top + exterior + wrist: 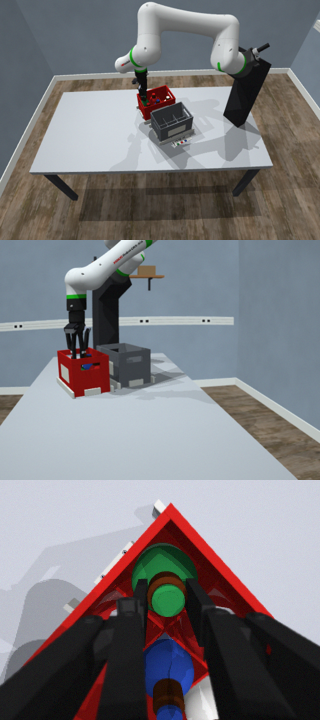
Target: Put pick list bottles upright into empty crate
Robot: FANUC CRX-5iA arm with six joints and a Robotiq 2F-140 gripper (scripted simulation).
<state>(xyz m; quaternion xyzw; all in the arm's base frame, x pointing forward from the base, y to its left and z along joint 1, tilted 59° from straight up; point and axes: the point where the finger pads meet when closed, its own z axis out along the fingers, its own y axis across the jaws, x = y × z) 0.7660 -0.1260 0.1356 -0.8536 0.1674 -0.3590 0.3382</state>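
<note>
My hand is 80 mm above the green-label bottle. The rest, counted from my hand: red crate 90 mm behind, 30 mm to the right, 90 mm below; red bottle 60 mm behind, 60 mm to the right, 80 mm below; blue-label bottle 120 mm behind, 10 mm to the left, 80 mm below.
</note>
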